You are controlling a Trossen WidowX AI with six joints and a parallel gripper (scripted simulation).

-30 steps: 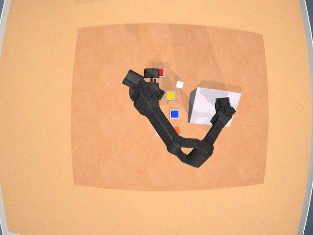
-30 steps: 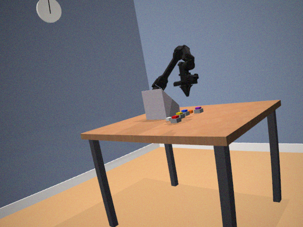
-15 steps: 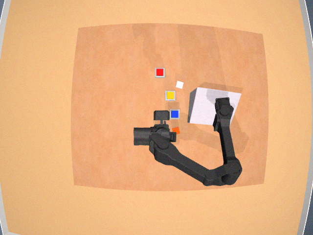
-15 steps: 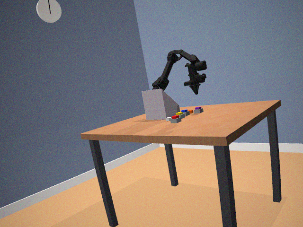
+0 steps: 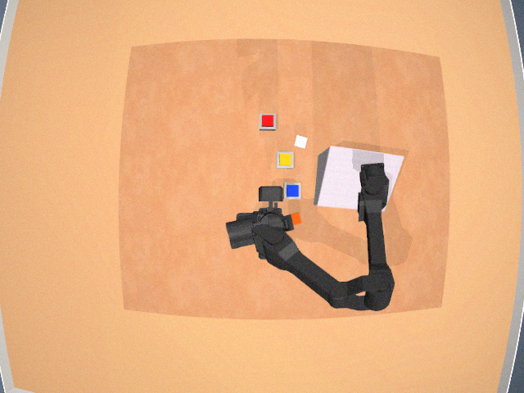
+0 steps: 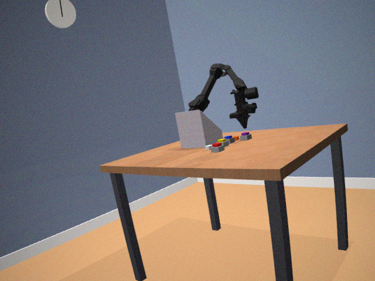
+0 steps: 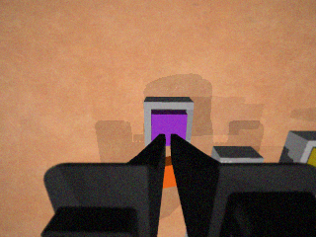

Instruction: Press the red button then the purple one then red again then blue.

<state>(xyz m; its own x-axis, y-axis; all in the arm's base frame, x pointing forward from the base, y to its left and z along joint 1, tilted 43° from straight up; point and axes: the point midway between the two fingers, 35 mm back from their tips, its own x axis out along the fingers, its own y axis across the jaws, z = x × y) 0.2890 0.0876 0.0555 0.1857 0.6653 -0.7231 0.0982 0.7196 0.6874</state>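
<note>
The purple button lies 30 mm below my gripper tip. Also, from my gripper tip: small orange block 70 mm behind, 50 mm below; then blue button 80 mm to the right, 70 mm behind, 30 mm below; then yellow button 170 mm to the right, 60 mm behind, 30 mm below.
</note>
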